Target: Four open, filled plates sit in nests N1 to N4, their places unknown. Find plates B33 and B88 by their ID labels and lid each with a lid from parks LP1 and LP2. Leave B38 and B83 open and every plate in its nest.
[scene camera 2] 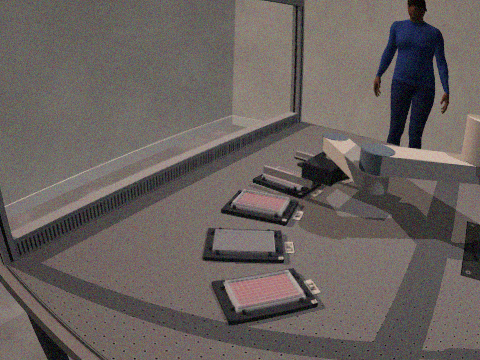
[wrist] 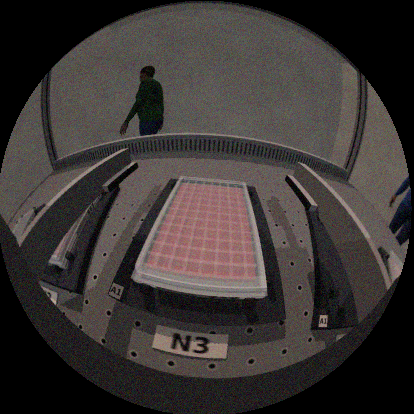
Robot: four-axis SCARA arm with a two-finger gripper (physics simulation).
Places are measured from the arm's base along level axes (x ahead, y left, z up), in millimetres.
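Where they show: gripper, fingertip midpoint: (scene camera 2: 281, 161) (wrist: 211, 157).
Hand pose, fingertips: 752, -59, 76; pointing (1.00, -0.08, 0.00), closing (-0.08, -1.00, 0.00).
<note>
Each offset is from my fingertips to the top centre of the thing, as dx, dy, dz. "*": to the spot under its first point.
My gripper (scene camera 2: 298, 169) (wrist: 211, 157) is open and empty, low over nest N3. Its fingers stand on either side of the pink-filled plate @[-26, +1, -37] (wrist: 202, 232), apart from it. This plate sits flat in nest N3 @[-26, +1, -41] (scene camera 2: 259, 179) (wrist: 272, 280), and no lid shows on it. Its ID is not readable. The N2 plate @[-44, +180, -37] (scene camera 2: 262, 202) (wrist: 75, 235) and the N1 plate @[-235, +480, -37] (scene camera 2: 265, 290) are pink and look open. A clear grey lid @[-108, +352, -45] (scene camera 2: 244, 241) lies on park LP1 @[* -54, +405, -53] (scene camera 2: 208, 245). The dark nest @[-81, -168, -43] (wrist: 332, 280) right of N3 shows no lid. The N4 plate does not show in either view.
The N3 sign @[-122, +10, -61] (wrist: 190, 343) lies before its nest. The arm (scene camera 2: 430, 162) reaches in from the right. A slotted rail (scene camera 2: 160, 175) (wrist: 200, 145) runs along the table's back edge. A dark plate @[* -625, +79, -63] (scene camera 2: 471, 250) lies at the right edge. Two people stand beyond the table.
</note>
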